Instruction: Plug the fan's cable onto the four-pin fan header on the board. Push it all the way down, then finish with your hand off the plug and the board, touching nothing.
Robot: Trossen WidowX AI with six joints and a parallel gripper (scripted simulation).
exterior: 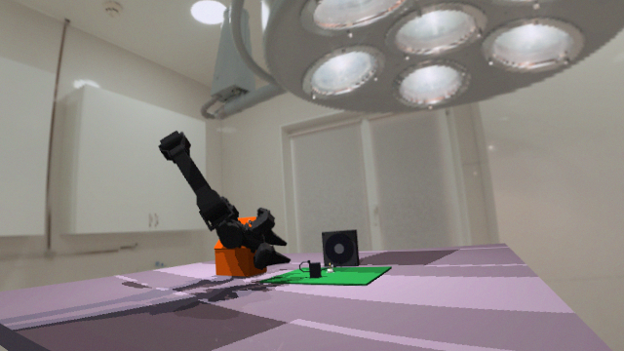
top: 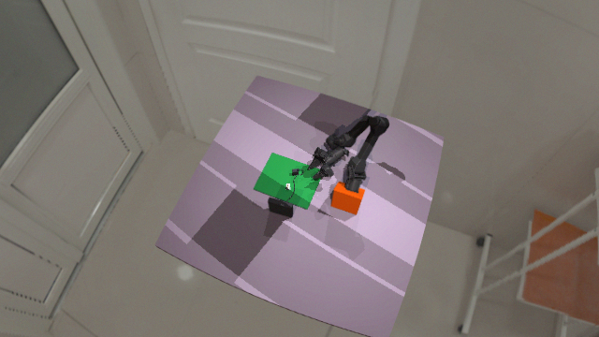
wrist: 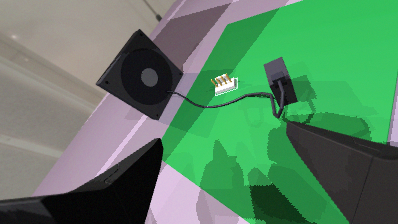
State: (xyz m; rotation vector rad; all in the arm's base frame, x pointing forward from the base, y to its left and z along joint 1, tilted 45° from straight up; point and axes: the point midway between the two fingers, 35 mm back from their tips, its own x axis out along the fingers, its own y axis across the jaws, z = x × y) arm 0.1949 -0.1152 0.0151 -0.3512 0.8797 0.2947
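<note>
Now: the fan plug 80 mm ahead of my gripper tip, 50 mm below it and 10 mm to the right of it. From my gripper tip the other things lie so: black fan: 210 mm to the left, 100 mm ahead, 10 mm below; then green board: 110 mm ahead, 90 mm below, 30 mm to the left; then white four-pin header: 100 mm ahead, 70 mm to the left, 70 mm below.
</note>
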